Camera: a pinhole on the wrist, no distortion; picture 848 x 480 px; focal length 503.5 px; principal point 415.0 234.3 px. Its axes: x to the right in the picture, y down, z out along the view. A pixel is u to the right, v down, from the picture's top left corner.
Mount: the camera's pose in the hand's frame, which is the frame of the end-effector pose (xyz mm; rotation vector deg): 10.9 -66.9 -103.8 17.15 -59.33 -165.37
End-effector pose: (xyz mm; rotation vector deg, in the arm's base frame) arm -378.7 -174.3 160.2 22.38 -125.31 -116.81
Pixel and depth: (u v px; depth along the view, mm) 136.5 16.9 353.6
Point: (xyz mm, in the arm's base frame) -561.6 -99.7 434.5
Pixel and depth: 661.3 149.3 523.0
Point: -130.1 122.4 467.1
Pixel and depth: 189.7 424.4 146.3
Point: -434.7 -136.8 141.9
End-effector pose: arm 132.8 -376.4 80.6 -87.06 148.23 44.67
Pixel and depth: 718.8 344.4 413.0
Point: 175.0 14.5 9.3
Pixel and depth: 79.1 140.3 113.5
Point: 80.2 -423.6 91.7
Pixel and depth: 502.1 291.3 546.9
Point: -15.4 10.4 -70.4
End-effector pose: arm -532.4 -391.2 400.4 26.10 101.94 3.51
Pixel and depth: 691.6 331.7 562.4
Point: -91.6 -445.9 731.7
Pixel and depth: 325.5 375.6 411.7
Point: -226.3 -349.0 355.9
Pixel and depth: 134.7 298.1 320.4
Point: -339.3 -275.6 273.1
